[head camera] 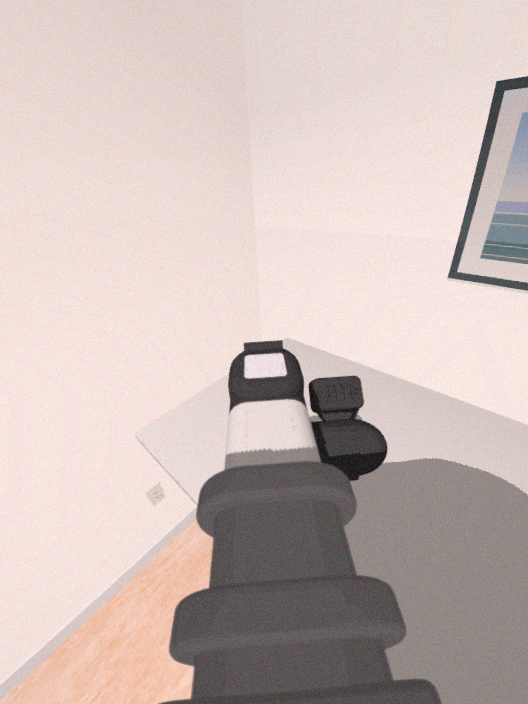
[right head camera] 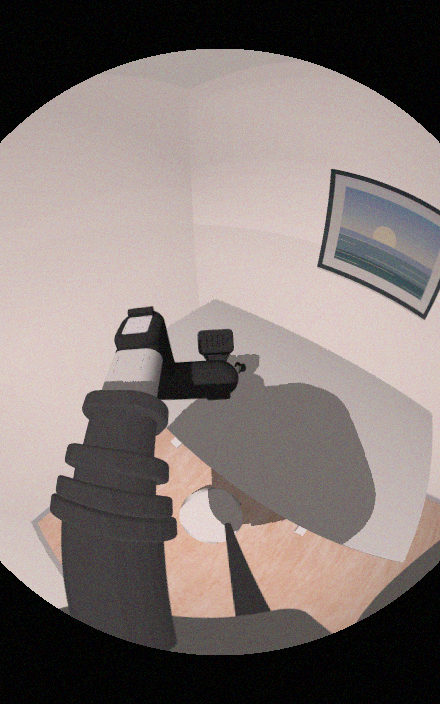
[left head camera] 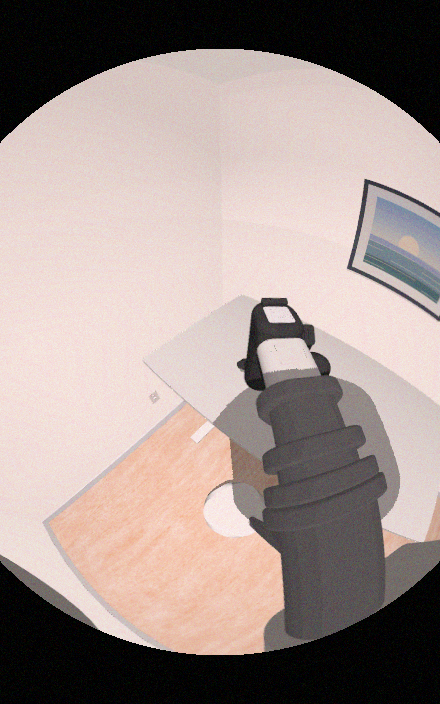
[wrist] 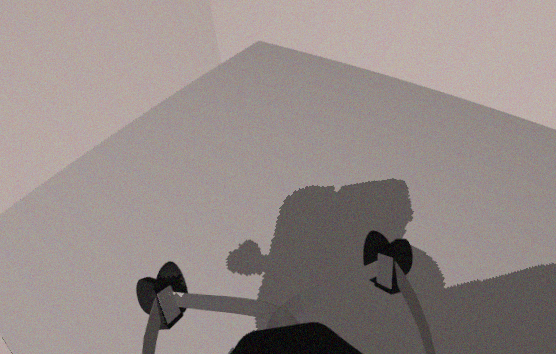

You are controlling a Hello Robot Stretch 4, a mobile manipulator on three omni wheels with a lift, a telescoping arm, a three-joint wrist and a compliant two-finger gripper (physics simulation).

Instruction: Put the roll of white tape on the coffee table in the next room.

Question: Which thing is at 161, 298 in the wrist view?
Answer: My gripper.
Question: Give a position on a white desk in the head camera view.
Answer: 434, 521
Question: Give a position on a framed sunset picture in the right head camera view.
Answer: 374, 233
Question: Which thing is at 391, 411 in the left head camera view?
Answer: A white desk.
